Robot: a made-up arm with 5 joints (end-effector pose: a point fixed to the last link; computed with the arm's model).
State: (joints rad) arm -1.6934 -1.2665 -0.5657 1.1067 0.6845
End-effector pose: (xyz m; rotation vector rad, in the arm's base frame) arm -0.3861 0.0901 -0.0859 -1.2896 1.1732 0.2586
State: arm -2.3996 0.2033 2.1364 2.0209 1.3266
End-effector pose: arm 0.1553 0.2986 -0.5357 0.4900 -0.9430 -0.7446
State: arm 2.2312 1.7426 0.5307 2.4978 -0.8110
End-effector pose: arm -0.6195 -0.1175 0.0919 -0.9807 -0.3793 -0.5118
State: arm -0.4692 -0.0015 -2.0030 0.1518 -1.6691
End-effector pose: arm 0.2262 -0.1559 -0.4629 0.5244 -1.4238 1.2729
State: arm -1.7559 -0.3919 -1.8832 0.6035 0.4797
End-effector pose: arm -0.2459 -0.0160 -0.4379 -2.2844 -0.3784 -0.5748
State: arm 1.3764 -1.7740 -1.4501 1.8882 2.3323
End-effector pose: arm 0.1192 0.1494 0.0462 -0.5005 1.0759 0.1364
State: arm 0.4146 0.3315 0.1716 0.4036 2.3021
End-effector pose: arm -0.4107 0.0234 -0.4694 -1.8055 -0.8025 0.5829
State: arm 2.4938 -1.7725 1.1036 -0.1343 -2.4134
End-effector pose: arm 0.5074 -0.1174 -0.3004 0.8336 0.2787 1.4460
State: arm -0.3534 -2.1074 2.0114 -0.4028 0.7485
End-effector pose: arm -0.1135 -0.1639 -0.4416 1.2139 -1.8560 1.6171
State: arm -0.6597 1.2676 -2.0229 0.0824 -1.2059
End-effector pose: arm 0.3654 0.0845 -0.2171 0.5290 -2.6919 -0.1992
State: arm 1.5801 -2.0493 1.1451 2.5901 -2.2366
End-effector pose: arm 0.8086 -0.1422 0.1557 -0.1099 1.9287 -0.6417
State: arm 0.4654 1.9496 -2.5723 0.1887 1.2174
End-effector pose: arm 0.1227 0.2188 0.1164 0.0447 -0.0249 -2.0801
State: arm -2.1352 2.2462 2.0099 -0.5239 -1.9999
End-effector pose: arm -0.1857 0.3841 0.0175 -2.9764 0.2649 -0.1705
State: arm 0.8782 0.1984 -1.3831 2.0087 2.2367
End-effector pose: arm 0.2675 0.0084 -0.2029 0.7478 2.6274 0.5371
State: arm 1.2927 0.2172 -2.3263 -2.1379 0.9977
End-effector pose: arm -0.5037 -0.0863 0.0593 1.4101 0.6071 -0.3073
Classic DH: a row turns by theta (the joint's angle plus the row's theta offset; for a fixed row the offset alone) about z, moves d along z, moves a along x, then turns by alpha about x. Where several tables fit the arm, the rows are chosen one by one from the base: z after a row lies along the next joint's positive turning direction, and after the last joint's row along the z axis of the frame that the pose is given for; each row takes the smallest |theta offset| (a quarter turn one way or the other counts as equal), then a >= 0, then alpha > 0; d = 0 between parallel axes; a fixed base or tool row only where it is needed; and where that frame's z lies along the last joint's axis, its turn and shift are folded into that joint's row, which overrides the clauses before.
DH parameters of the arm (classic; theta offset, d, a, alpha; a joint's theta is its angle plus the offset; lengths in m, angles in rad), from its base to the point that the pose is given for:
joint 1: -1.5708 -0.132 0.054 -1.5708
joint 2: 1.5708 -0.074 0.225 -1.5708
joint 3: -1.5708 0.216 0.118 1.5708
joint 4: -1.5708 -0.201 0.053 1.5708
joint 5: 0 0.385 0.06 -1.5708
tool (fixed): 1.5708 0.095 0 0

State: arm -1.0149 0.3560 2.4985 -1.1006 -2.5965
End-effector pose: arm 0.2601 0.3740 0.1362 0.8820 0.2118 -2.8713
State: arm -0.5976 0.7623 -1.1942 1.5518 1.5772
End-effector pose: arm 0.0526 -0.0698 -0.4026 -2.0229 -1.2681 -0.6566
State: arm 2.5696 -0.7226 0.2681 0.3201 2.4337
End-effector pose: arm 0.4349 -0.0470 -0.5144 0.6873 2.6629 -0.1990
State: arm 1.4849 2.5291 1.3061 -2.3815 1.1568
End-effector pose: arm 0.0658 -0.0784 0.6667 -1.7907 0.8899 2.0158
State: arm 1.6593 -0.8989 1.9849 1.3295 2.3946
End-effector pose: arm 0.2509 -0.2521 -0.0854 1.4168 0.4897 -2.3230
